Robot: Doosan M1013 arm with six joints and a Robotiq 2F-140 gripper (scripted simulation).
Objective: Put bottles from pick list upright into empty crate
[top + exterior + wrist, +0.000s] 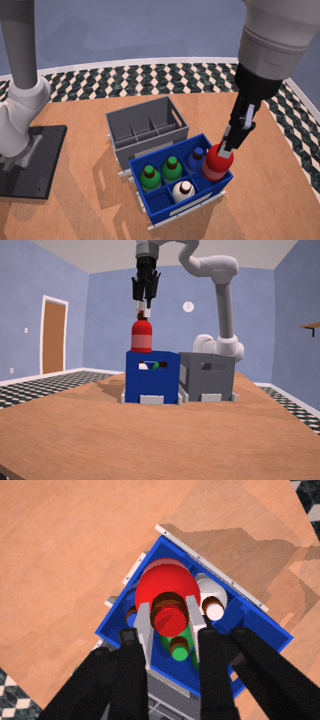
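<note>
Right now the red bottle is 80 mm below my hand. Round my hand: white bottle (80 mm behind, 50 mm to the right, 240 mm below); blue crate (100 mm behind, 250 mm below); blue bottle (40 mm behind, 80 mm to the left, 240 mm below).
</note>
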